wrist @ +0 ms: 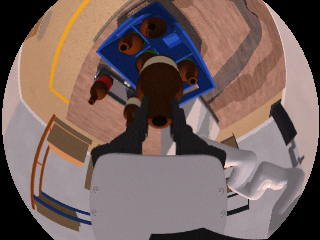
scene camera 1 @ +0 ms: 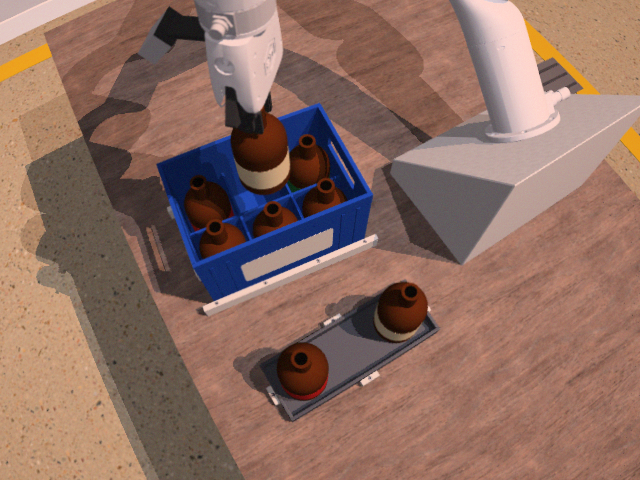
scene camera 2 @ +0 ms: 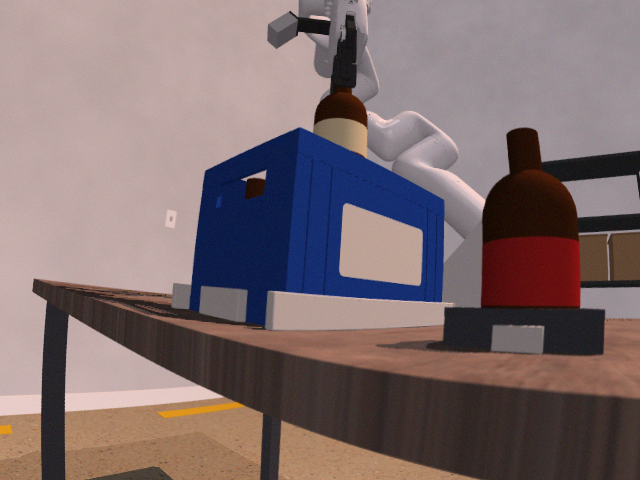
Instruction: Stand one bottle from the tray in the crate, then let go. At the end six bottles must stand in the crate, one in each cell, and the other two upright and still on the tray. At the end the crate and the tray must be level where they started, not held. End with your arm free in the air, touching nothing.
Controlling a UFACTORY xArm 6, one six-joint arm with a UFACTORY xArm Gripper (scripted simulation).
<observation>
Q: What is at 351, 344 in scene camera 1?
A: A grey tray.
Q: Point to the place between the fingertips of my gripper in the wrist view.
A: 159, 106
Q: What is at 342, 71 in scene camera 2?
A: My gripper.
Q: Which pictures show my gripper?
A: The wrist view, scene camera 1 and scene camera 2: all of them.
</observation>
